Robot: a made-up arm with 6 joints.
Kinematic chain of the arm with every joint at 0, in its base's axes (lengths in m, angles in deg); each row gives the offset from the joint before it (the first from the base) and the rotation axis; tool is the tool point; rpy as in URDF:
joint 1: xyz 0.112 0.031 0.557 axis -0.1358 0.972 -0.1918
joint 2: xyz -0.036 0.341 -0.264 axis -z
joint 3: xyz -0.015 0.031 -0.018 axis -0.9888 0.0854 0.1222
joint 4: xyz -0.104 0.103 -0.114 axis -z
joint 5: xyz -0.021 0.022 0 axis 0.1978 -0.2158 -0.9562
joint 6: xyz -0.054 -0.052 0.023 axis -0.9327 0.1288 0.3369
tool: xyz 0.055 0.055 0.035 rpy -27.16 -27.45 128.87
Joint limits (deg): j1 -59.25..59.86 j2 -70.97..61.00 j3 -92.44..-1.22 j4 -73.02..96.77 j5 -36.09..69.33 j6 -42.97..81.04
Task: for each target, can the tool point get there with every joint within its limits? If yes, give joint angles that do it. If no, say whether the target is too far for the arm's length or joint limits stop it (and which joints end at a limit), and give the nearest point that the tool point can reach.
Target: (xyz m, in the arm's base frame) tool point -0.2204 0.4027 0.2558
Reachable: yes | joints 7.33 -60.42 -27.45 57.53 -9.50 68.81
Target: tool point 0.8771 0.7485 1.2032
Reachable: no: too far | nearest point 0.3211 0.6155 0.5445 | short by 0.872 m
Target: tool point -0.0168 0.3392 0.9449
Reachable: no: joint limits stop it (at a limit: joint 1, joint 2, joint 3, joint 6) | nearest point -0.1010 0.3787 0.6548 | short by 0.305 m
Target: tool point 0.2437 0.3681 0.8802
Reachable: no: joint limits stop it (at a limit: joint 1, joint 2, joint 3, joint 4, joint 6) | nearest point 0.1801 0.5164 0.5926 | short by 0.330 m
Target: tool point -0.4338 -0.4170 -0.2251
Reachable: no: too far | nearest point -0.1677 0.2434 0.1574 | short by 0.808 m
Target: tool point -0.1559 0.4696 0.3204
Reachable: yes | joints 19.51 -18.36 -16.61 -33.73 -0.04 -16.31
